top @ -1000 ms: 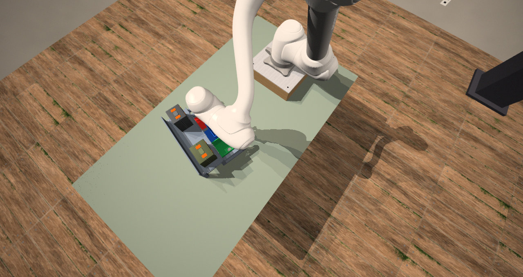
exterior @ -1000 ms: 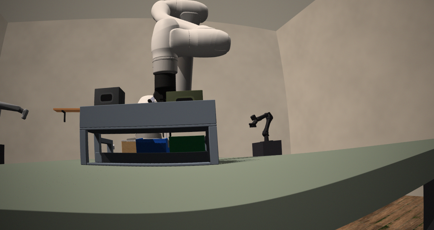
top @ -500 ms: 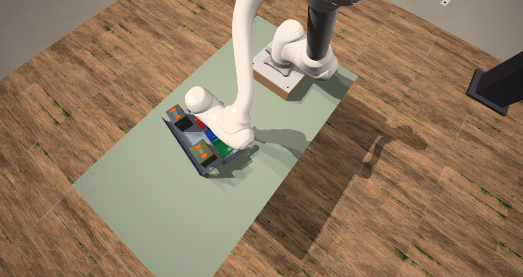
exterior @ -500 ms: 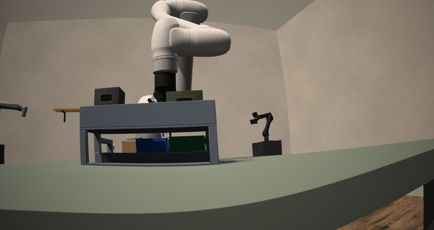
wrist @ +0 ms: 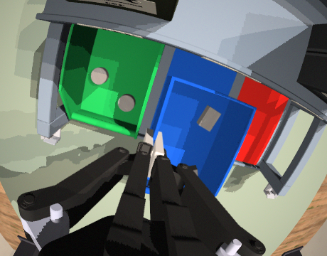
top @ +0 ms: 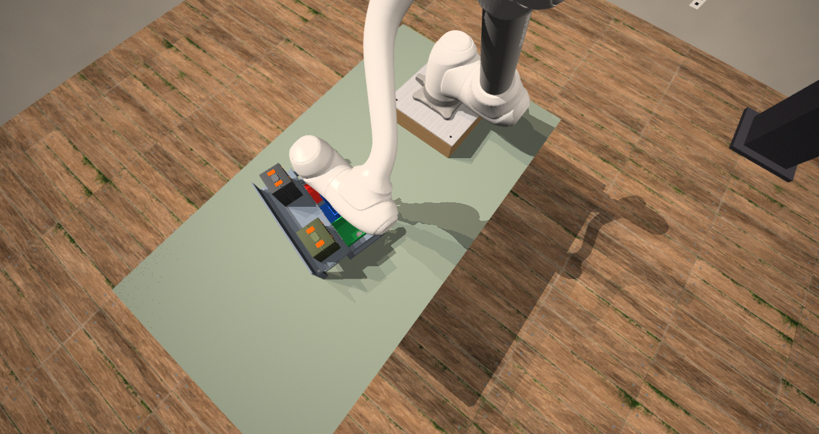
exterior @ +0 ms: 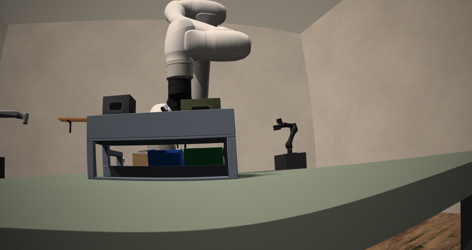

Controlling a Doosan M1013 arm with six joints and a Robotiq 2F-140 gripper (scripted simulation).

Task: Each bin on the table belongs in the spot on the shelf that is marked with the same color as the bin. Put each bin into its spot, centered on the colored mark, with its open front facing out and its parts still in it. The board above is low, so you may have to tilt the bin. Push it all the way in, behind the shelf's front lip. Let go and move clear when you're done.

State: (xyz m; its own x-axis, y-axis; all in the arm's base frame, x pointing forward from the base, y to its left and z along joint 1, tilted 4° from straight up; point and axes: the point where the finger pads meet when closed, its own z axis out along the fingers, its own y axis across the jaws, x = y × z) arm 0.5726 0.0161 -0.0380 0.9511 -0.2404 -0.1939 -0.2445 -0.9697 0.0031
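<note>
The blue bin is 50 mm to the right of my hand, 40 mm below it and 20 mm behind it. From my hand the other things lie so: black box: 200 mm to the right, 120 mm ahead, 70 mm above; olive box: 180 mm ahead, 60 mm above, 20 mm to the left; green bin: 80 mm ahead, 50 mm to the left, 50 mm below.
</note>
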